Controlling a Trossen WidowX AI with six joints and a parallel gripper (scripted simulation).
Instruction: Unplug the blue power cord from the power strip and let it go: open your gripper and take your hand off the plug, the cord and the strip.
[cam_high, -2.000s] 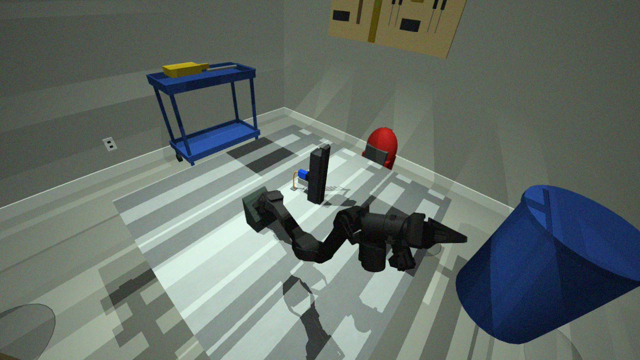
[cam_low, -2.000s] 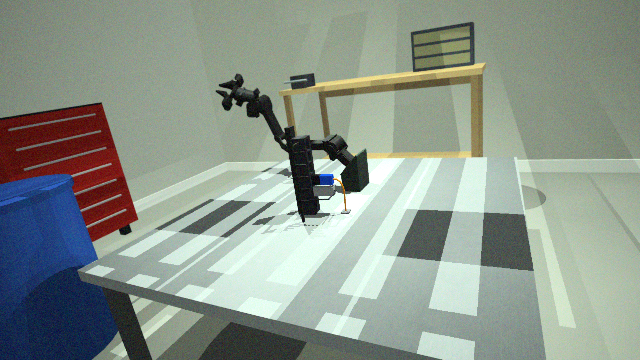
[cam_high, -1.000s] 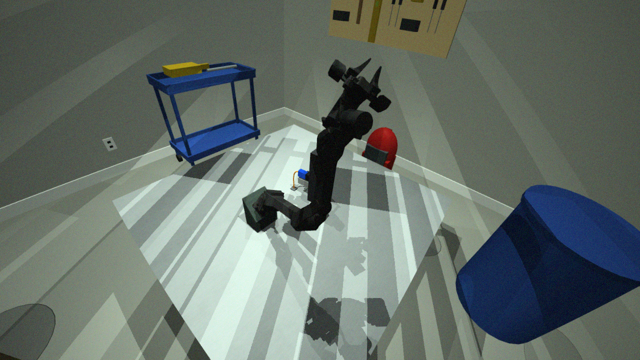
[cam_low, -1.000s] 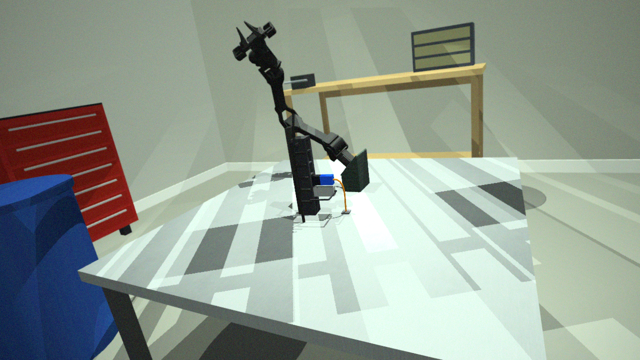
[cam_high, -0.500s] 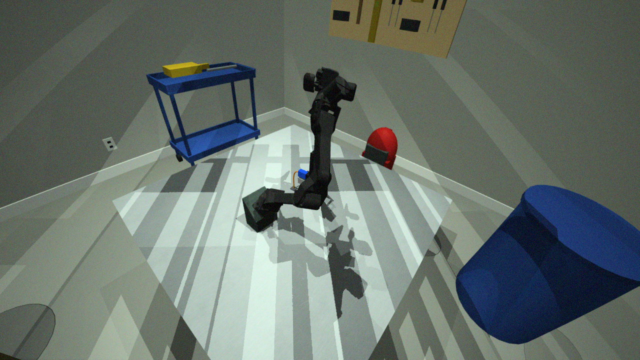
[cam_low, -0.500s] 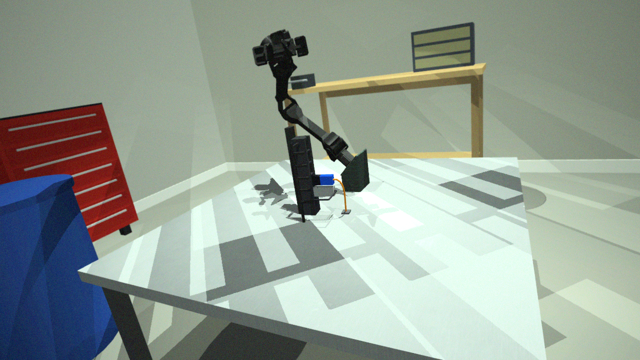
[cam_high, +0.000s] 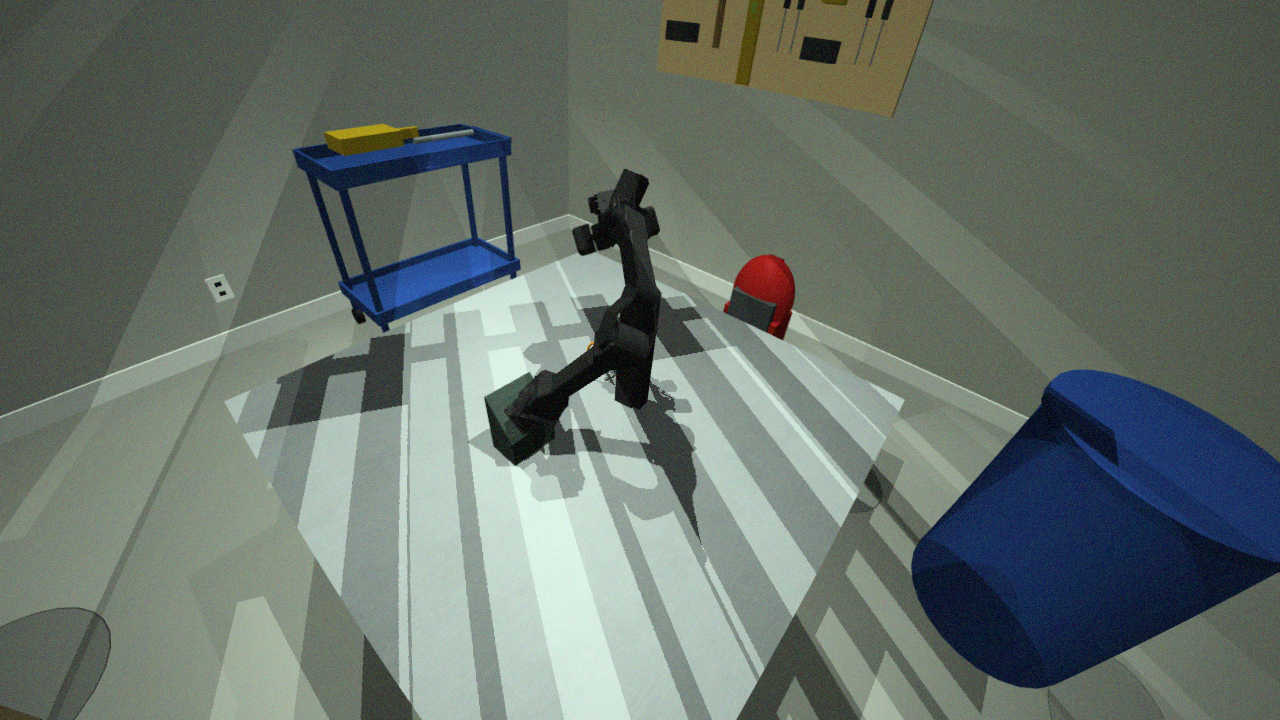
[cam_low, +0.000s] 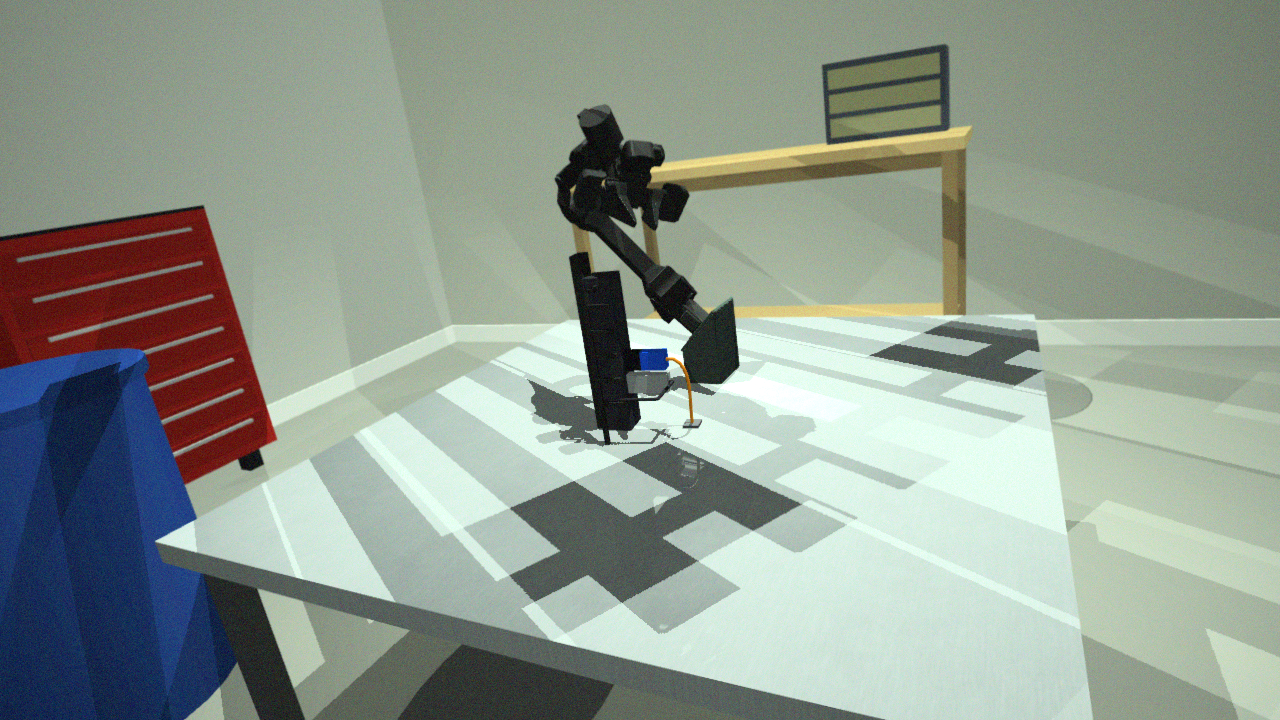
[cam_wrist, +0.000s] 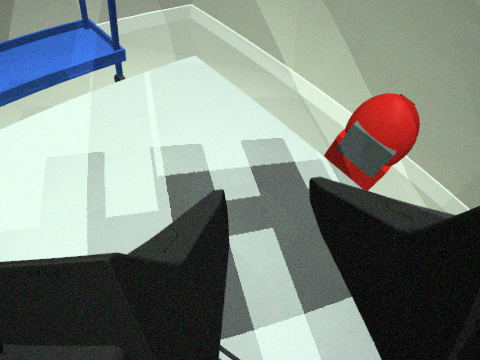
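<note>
My gripper tip is 10 cm past the blue plug, 7 cm to the left of it and 24 cm above it.
</note>
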